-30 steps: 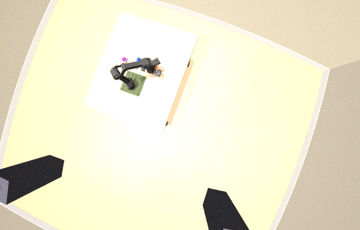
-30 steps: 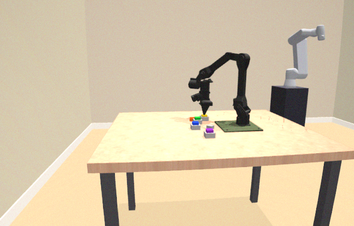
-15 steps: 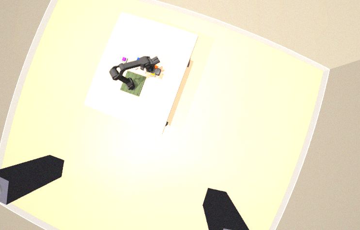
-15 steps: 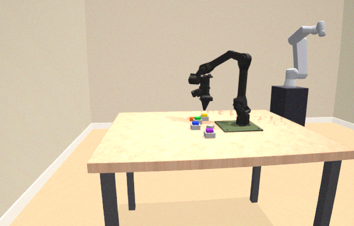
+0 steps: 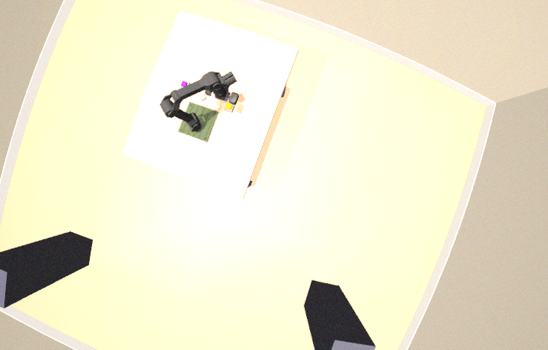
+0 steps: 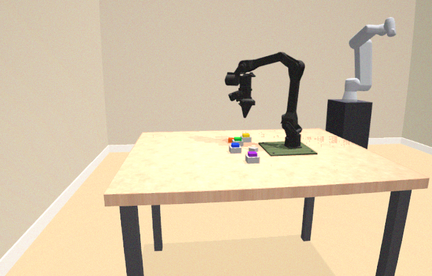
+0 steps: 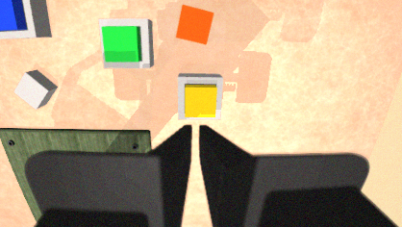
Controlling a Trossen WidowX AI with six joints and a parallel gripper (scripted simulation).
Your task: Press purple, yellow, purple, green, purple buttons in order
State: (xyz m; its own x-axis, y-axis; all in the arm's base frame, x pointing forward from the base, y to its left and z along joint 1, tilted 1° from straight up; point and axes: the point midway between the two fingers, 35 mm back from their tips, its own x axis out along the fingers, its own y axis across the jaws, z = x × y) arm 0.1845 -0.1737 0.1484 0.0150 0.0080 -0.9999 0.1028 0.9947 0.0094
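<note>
The purple button lies 330 mm to the left of my gripper tip, 90 mm below it and 60 mm ahead of it. The rest, counted from my gripper tip: orange block: 110 mm below, 70 mm ahead, 10 mm to the right; yellow button: 90 mm below, 10 mm to the right, 10 mm behind; green button: 90 mm below, 60 mm to the left, 50 mm ahead.
</note>
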